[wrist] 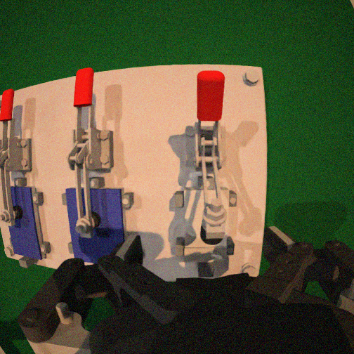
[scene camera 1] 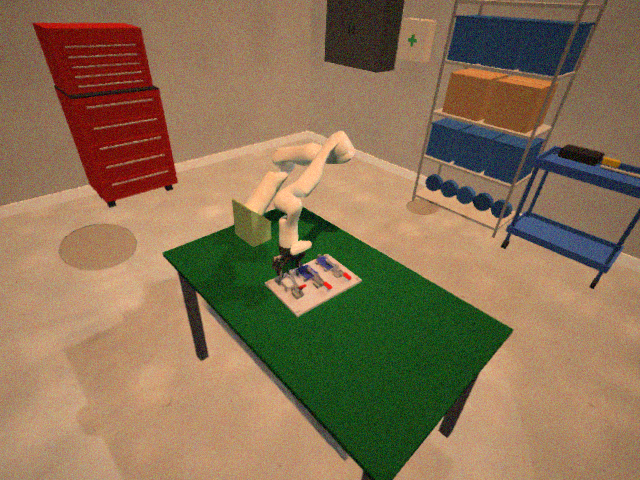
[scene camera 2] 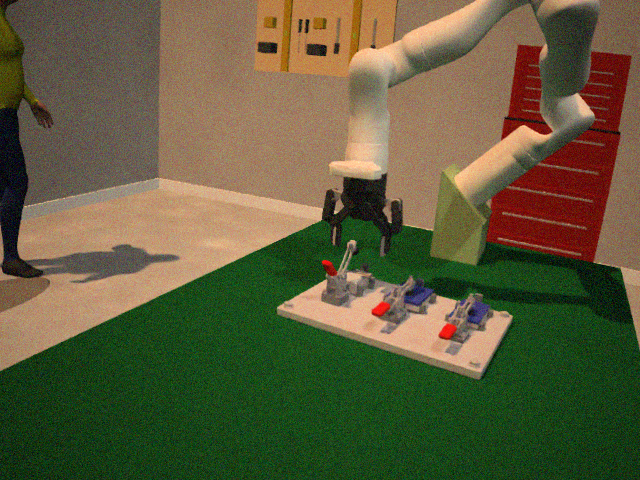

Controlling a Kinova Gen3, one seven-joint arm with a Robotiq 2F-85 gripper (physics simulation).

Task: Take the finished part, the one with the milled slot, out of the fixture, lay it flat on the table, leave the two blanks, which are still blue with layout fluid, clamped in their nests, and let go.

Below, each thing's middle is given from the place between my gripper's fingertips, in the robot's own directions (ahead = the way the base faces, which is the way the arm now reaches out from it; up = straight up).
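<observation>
Going by their middles, the finished part (wrist: 195, 250) is the nearest to my hand of the things named here: it sits 1 cm to the right of my hand, 1 cm behind it and 6 cm below it. As for the fixture plate (scene camera 2: 416, 337), I find it 10 cm to the left of my hand and 4 cm ahead of it, 9 cm below it.
</observation>
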